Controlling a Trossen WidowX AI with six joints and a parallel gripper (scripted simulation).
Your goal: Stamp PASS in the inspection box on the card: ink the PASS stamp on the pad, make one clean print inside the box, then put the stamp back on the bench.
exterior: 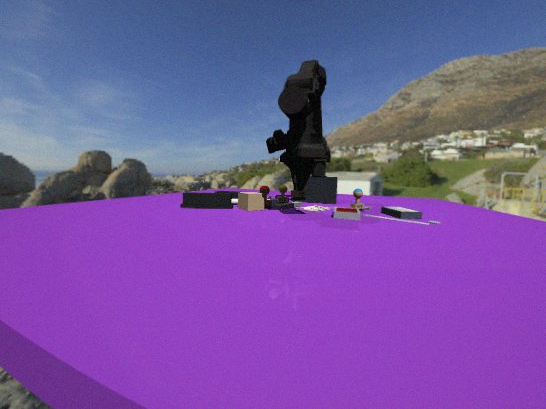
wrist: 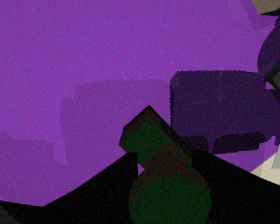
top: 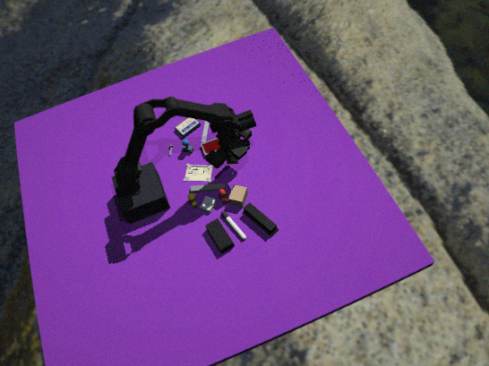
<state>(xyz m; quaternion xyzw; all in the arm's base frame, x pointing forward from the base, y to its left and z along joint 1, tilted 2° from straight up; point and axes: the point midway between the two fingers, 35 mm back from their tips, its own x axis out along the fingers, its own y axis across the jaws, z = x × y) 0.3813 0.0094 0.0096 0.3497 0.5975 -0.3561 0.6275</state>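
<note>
Now: the ink pad 120 mm to the left of my gripper tip, 60 mm below it and 50 mm behind it. Round my gripper tip: tan box (140 mm to the right, 40 mm below, 20 mm behind); then red-knobbed stamp (120 mm to the right, 70 mm behind, 40 mm below); then green-knobbed stamp (right at my gripper tip).
</note>
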